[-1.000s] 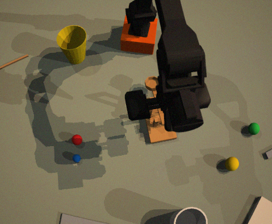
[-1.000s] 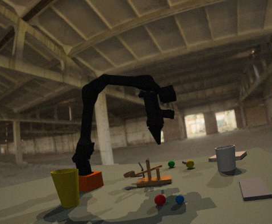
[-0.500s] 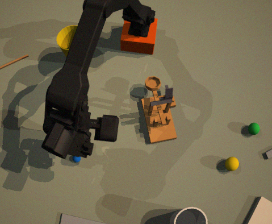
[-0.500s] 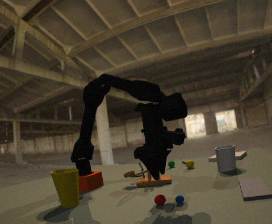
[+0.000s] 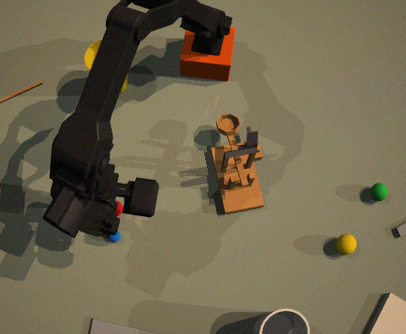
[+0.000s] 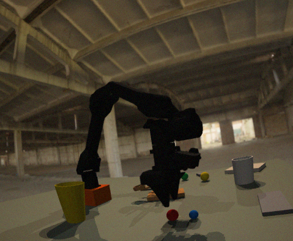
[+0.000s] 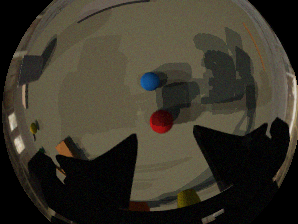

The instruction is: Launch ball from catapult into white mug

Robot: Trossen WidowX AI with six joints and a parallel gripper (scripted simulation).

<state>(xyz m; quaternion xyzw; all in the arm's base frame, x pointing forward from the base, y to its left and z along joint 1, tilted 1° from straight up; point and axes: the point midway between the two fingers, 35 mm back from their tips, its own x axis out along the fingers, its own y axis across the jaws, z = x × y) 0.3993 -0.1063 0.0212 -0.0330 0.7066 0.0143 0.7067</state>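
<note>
Now: the red ball 40 mm below my gripper tip. The rest, counted from my gripper tip: wooden catapult (220 mm to the left, 160 mm behind); then grey slab (260 mm ahead, 80 mm to the left, 50 mm below); then blue ball (50 mm ahead, 40 mm below, 10 mm to the left).
</note>
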